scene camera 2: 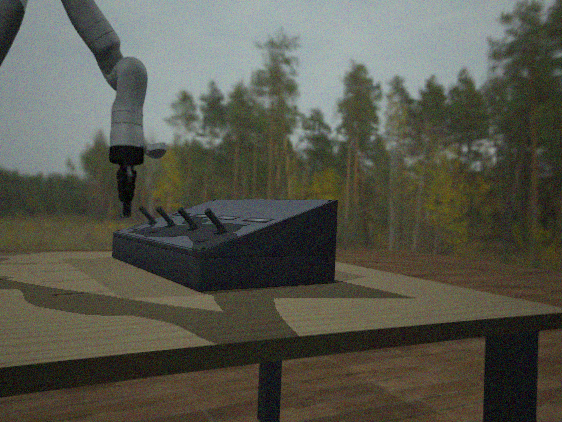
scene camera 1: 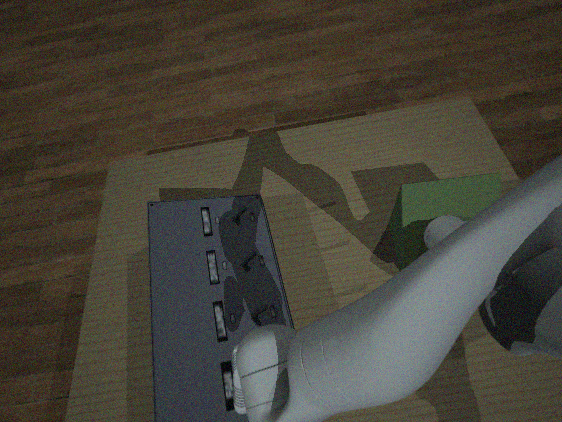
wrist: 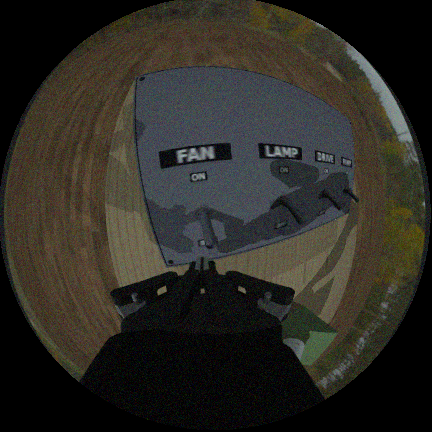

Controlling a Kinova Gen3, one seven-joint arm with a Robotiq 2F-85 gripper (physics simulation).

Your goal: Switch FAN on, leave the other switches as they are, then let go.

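Pixels of known places: gripper, fingertip midpoint: (scene camera 2: 125, 217) (wrist: 202, 263); arm's base, link origin: (scene camera 1: 444, 234) (wrist: 290, 345).
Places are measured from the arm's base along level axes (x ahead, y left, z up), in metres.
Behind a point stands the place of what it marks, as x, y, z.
The dark blue-grey switch panel (scene camera 1: 185, 300) @[0.557, 0.135, 0.043] (scene camera 2: 280, 260) @[0.562, -0.127, -0.042] (wrist: 225, 110) @[0.517, 0.261, 0.039] has a sloping top. The FAN lever (scene camera 2: 147, 216) @[0.380, 0.268, 0.015] (wrist: 209, 230) @[0.377, 0.270, 0.030] leans toward its OFF label, by the low edge; the arm hides it in scene camera 1. The LAMP lever (scene camera 1: 261, 316) @[0.406, 0.161, -0.006] (scene camera 2: 165, 217) @[0.406, 0.150, 0.016] (wrist: 291, 210) @[0.404, 0.160, 0.022], DRIVE lever (scene camera 1: 248, 262) @[0.434, 0.045, 0.016] (scene camera 2: 188, 219) @[0.434, 0.033, 0.017] (wrist: 332, 199) @[0.433, 0.043, 0.021] and PUMP lever (scene camera 1: 241, 216) @[0.458, -0.072, 0.018] (scene camera 2: 215, 221) @[0.459, -0.084, 0.018] (wrist: 351, 195) @[0.457, -0.074, 0.020] lean the same way. My gripper (scene camera 2: 126, 215) @[0.333, 0.274, 0.010] (wrist: 202, 263) @[0.333, 0.274, 0.010] is shut and empty, just off the low-edge side of the FAN lever, with a small gap visible.
A green block (scene camera 1: 450, 200) @[-0.007, -0.052, 0.058] (wrist: 320, 345) @[0.028, -0.064, 0.073] stands on the wooden table (scene camera 1: 400, 135) @[0.014, -0.371, -0.086] (scene camera 2: 450, 300) @[0.788, -0.272, -0.086] (wrist: 125, 230) @[0.349, 0.427, -0.086], off the panel's low side, near my arm (scene camera 1: 370, 340) @[0.249, 0.291, 0.486]. The arm's shadow falls across the levers. The LAMP lever is the closest neighbour of the FAN lever.
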